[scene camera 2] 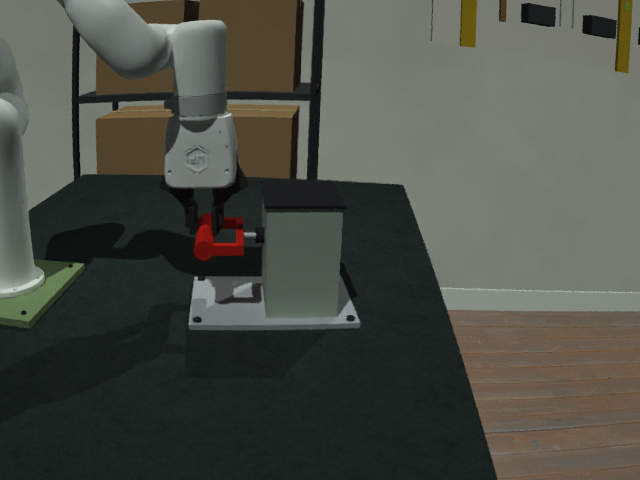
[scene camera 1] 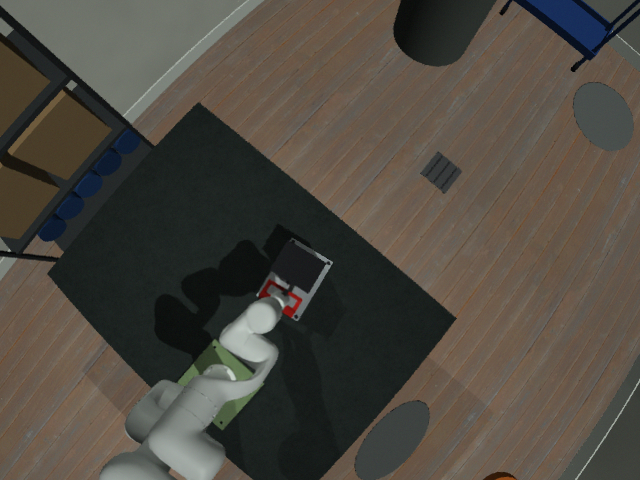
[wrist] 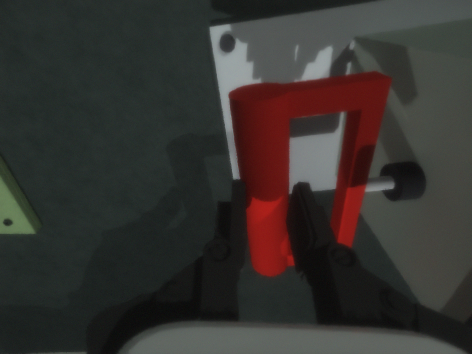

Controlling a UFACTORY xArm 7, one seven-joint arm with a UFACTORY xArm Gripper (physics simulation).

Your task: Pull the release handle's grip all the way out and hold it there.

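Note:
The release handle's red grip (scene camera 1: pixel 295 304) (scene camera 2: pixel 204 246) (wrist: pixel 262 145) is a frame with a thick round bar on its outer side. A short length of metal rod (scene camera 2: pixel 250 235) (wrist: pixel 380 184) shows between the frame and the black collar (scene camera 2: pixel 260 235) (wrist: pixel 404 181) on the housing. The pale housing (scene camera 2: pixel 302 258) has a black top and stands on a white base plate (scene camera 2: pixel 273 326) (wrist: pixel 232 70). My gripper (scene camera 2: pixel 204 227) (wrist: pixel 266 199) points down and is shut on the round bar, with one finger outside it and the other inside the frame's opening. In scene camera 1 the arm hides the fingers.
The arm's green mounting plate (scene camera 1: pixel 227 410) (scene camera 2: pixel 49 297) (wrist: pixel 12 210) lies on the outer side of the handle, on the same dark table top (scene camera 1: pixel 170 180) (scene camera 2: pixel 361 413). A shelf unit (scene camera 2: pixel 314 129) with brown boxes stands behind. A dark round column (scene camera 1: pixel 439 31) stands farther off.

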